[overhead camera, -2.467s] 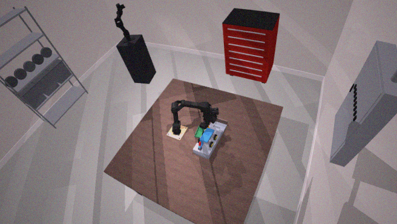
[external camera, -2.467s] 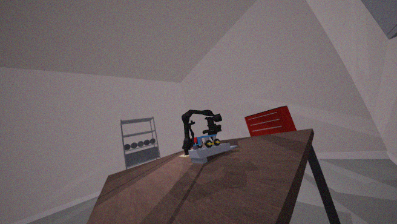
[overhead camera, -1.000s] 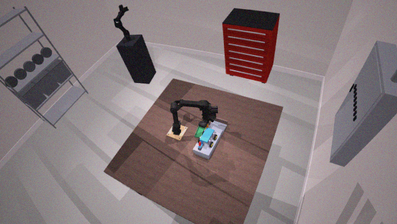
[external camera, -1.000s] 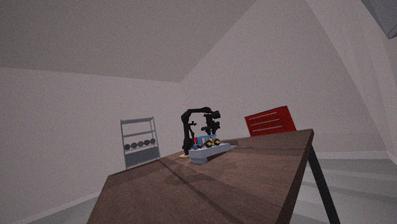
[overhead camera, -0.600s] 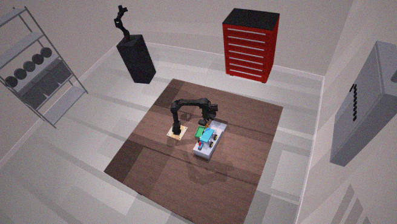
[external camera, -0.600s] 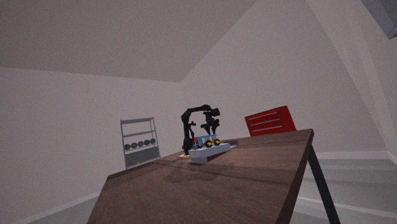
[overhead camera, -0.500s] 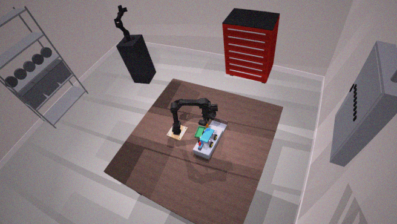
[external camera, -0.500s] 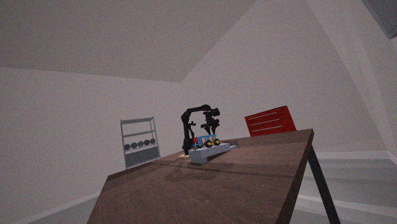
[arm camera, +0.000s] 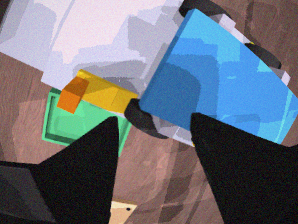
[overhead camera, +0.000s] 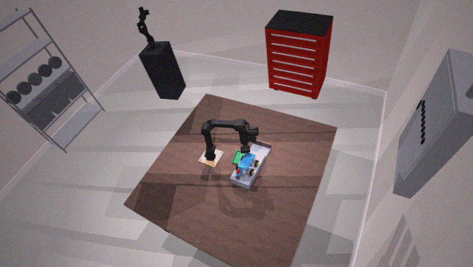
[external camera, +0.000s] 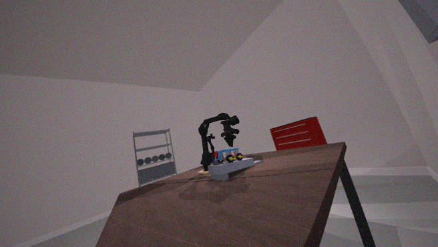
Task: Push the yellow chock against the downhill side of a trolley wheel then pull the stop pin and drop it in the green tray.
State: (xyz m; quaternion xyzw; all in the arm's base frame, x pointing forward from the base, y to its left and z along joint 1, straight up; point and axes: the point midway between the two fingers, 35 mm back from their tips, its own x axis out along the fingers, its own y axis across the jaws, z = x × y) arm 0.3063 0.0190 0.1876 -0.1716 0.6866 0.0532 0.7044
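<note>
Right now the stop pin is 17 cm to the right of my gripper tip, 4 cm below it and 2 cm behind it. From my gripper tip the other things lie so: grey ramp 12 cm below, 7 cm to the right, 2 cm ahead; then yellow chock 8 cm below, 2 cm to the left, 2 cm behind; then blue trolley 8 cm to the right, 6 cm below, 2 cm ahead.
</note>
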